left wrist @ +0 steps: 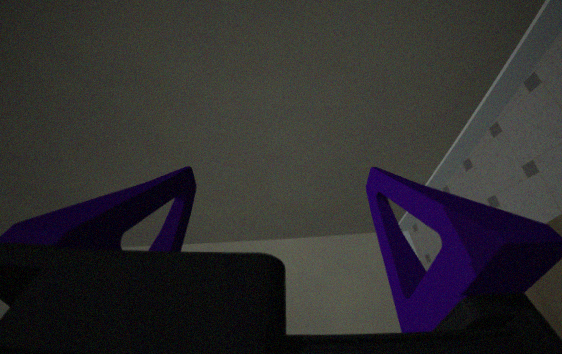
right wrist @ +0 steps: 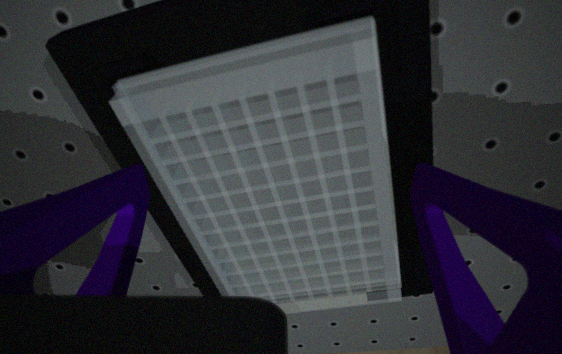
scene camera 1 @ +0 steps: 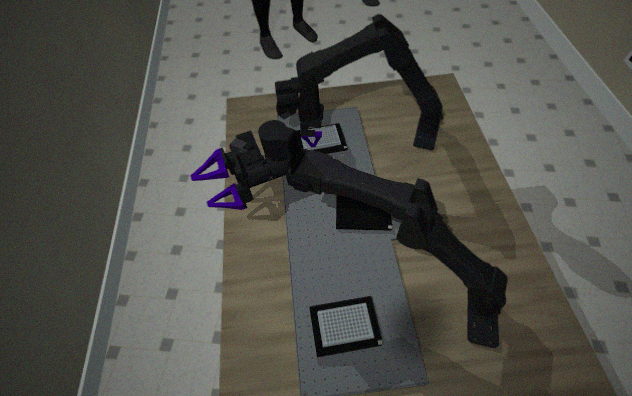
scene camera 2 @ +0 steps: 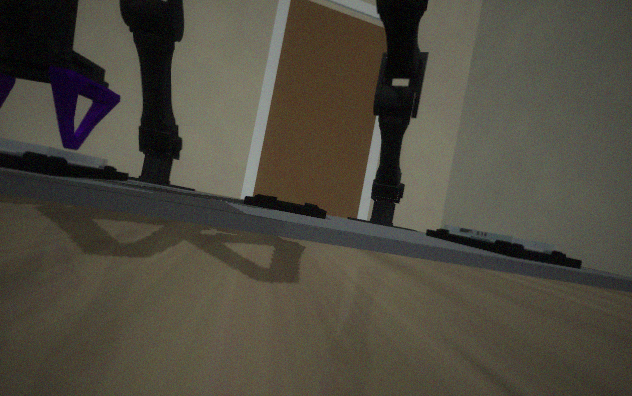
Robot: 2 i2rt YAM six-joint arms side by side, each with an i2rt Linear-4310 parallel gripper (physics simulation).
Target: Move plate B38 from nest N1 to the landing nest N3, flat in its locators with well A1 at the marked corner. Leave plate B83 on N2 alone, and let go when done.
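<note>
A clear 96-well plate (scene camera 1: 327,137) (scene camera 2: 65,154) (right wrist: 280,175) lies in a black nest (scene camera 1: 343,137) (scene camera 2: 45,165) (right wrist: 406,100). My right gripper (scene camera 1: 312,140) (scene camera 2: 27,137) (right wrist: 280,178) is open above it, with its fingertips toward the two long sides. Another plate (scene camera 1: 346,325) (scene camera 2: 500,237) sits in the nest (scene camera 1: 315,325) (scene camera 2: 525,252) at the bottom of scene camera 1. The middle nest (scene camera 1: 362,215) (scene camera 2: 285,204) shows no plate; an arm partly covers it. I cannot read which plate is B38 or B83. My left gripper (scene camera 1: 210,182) (left wrist: 281,176) is open and empty, off to the left.
A grey perforated board (scene camera 1: 330,265) (scene camera 2: 350,235) carries the nests on the wooden table (scene camera 1: 255,300) (scene camera 2: 325,325). My left arm (scene camera 1: 360,185) reaches across the board beside the middle nest. Small white corner marks show on the nests in scene camera 1. A person's feet (scene camera 1: 270,46) show beyond the table.
</note>
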